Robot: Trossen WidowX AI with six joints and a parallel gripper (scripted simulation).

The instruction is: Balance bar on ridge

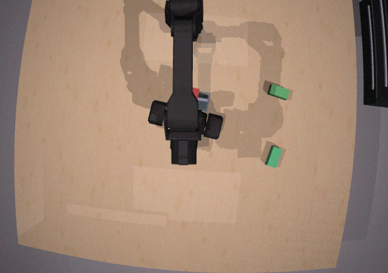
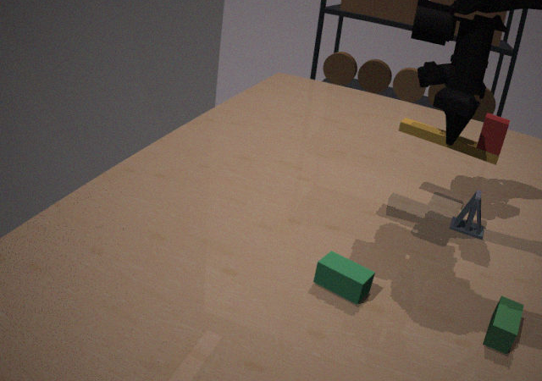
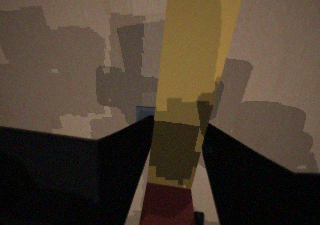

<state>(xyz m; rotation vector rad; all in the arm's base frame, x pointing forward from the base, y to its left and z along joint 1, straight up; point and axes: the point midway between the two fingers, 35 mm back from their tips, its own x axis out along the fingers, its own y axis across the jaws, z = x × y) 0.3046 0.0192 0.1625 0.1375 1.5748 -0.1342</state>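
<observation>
Now: the ridge 70 mm behind my gripper tip, 40 mm to the left of it and 60 mm below it.
</observation>
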